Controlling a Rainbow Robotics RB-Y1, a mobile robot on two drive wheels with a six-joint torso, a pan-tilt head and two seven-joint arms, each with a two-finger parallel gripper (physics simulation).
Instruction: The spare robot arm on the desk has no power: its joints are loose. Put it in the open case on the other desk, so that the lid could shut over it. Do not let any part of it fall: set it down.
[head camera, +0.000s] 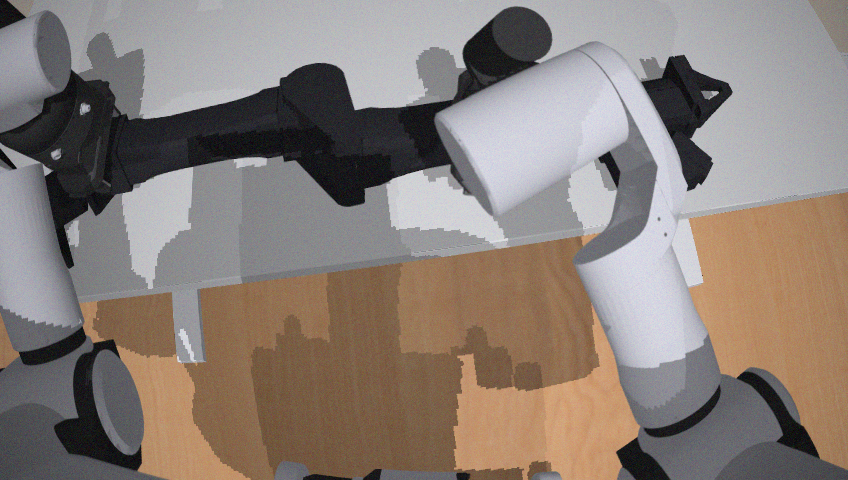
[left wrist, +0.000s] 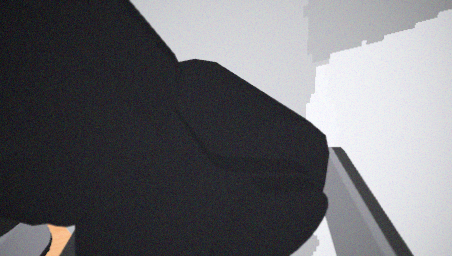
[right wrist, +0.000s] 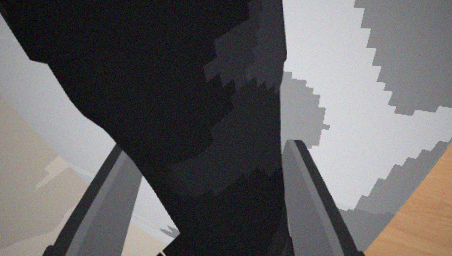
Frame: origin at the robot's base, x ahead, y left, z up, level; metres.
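Where they show: left gripper, between the fingertips: (head camera: 108, 152) (left wrist: 232, 161); right gripper, between the fingertips: (right wrist: 213, 150).
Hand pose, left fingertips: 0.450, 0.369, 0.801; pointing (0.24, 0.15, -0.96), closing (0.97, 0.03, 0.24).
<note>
After its pixels a point has its place, as x, y, z.
The black spare arm (head camera: 226, 136) (left wrist: 150, 125) (right wrist: 190, 100) stretches across the head view over the pale desk (head camera: 267, 35) @[0.660, 0.220, 0.721], with its pointed, claw-like end at the right. My left gripper (left wrist: 232, 161) @[0.450, 0.369, 0.801] is shut on the spare arm near its left end; the black body hides most of the fingers. My right gripper (right wrist: 213, 150) @[0.487, -0.039, 0.763] has its fingers against both sides of a link towards the right end and is shut on it. In the head view my white right wrist hides that grip. The open case does not show in these views.
The desk's front edge runs slantwise under the spare arm. A pale desk leg (head camera: 189, 327) shows below it, and another pale piece (head camera: 692, 252) shows beside my right forearm. The wooden floor (head camera: 517, 440) @[0.178, -0.211, 0.001] lies in front. Both my forearms reach over the desk edge.
</note>
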